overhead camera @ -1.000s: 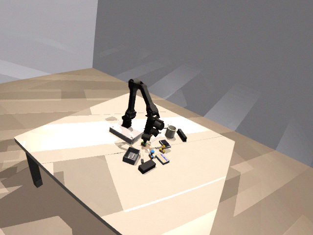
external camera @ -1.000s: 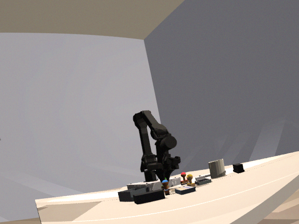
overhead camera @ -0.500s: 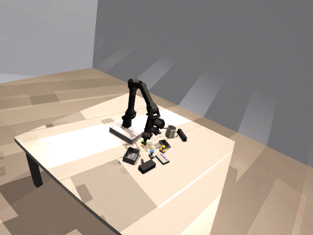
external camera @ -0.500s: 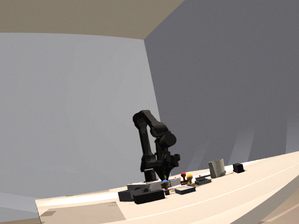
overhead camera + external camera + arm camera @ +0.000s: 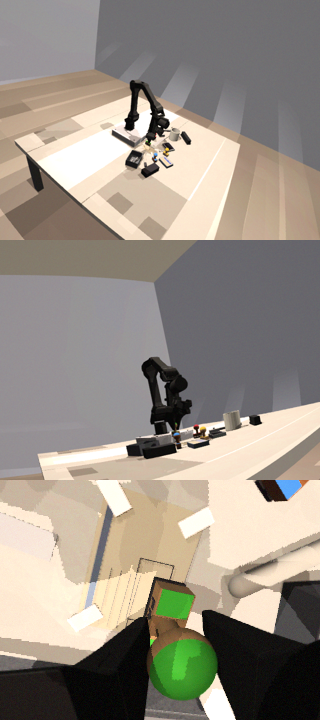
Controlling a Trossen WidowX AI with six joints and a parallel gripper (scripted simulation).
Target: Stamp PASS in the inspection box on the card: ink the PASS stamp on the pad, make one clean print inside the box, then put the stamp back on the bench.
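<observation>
Now: the card 70 mm below my gripper tip, 10 mm to the left of it and 10 mm ahead of it. From my gripper tip the other things lie so: green-knobbed PASS stamp: 10 mm below, 10 mm behind; then yellow-knobbed HOLD stamp: 130 mm ahead, 50 mm below, 30 mm to the left; then blue-knobbed stamp: 90 mm ahead, 70 mm to the right, 50 mm below.
</observation>
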